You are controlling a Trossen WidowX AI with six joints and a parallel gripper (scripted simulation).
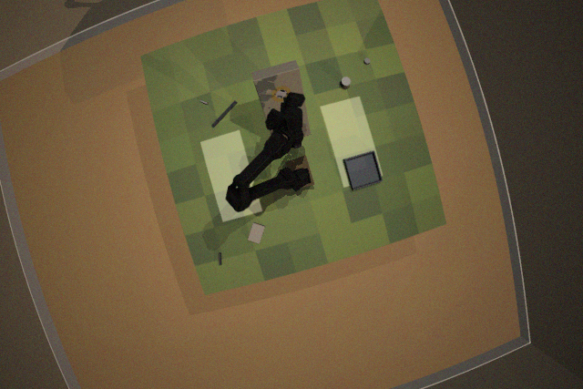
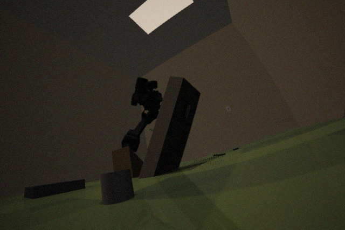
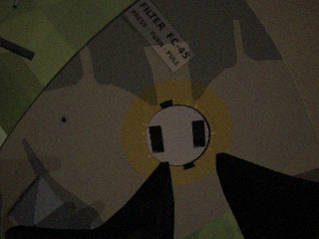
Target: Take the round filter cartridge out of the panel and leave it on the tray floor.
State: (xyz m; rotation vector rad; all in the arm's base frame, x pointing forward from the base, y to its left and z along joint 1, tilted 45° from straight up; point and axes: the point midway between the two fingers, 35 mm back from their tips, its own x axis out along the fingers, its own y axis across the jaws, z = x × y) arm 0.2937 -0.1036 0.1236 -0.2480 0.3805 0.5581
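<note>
Right now my gripper tip is 5 cm short of the grey round filter cartridge and 4 cm above it. Also, from my gripper tip: service panel: 11 cm below; then small pale box: 53 cm behind, 27 cm to the left, 26 cm below; then dark grey tray: 35 cm behind, 30 cm to the right, 26 cm below.
</note>
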